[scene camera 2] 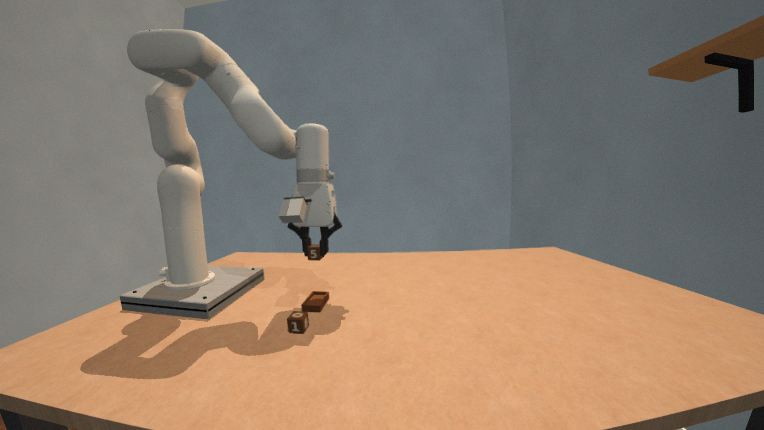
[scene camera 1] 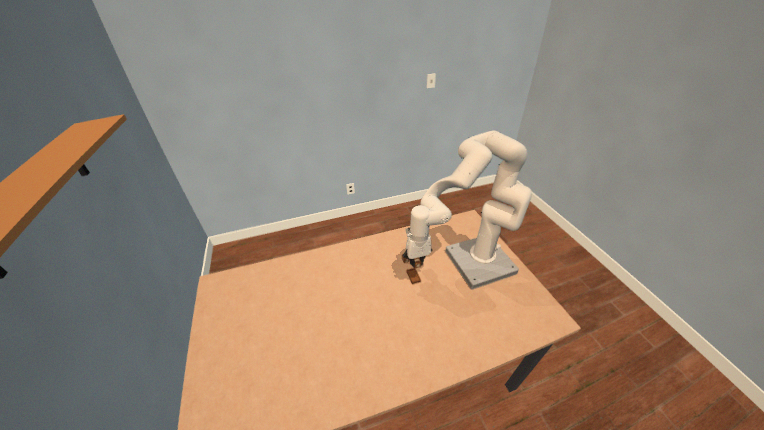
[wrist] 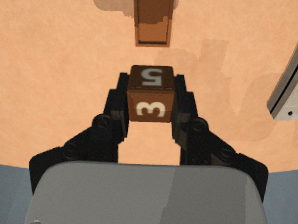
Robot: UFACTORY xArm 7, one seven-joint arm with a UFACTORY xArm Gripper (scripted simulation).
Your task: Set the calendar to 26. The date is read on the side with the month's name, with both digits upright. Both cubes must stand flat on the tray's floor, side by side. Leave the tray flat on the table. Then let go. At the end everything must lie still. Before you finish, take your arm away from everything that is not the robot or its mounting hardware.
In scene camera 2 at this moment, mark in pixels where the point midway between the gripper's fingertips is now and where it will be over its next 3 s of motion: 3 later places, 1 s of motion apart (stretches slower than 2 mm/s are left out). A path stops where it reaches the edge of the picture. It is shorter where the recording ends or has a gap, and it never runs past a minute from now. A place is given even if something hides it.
My gripper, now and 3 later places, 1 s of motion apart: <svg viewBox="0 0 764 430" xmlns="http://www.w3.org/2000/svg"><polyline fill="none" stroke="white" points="315,255 315,268 317,281 317,289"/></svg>
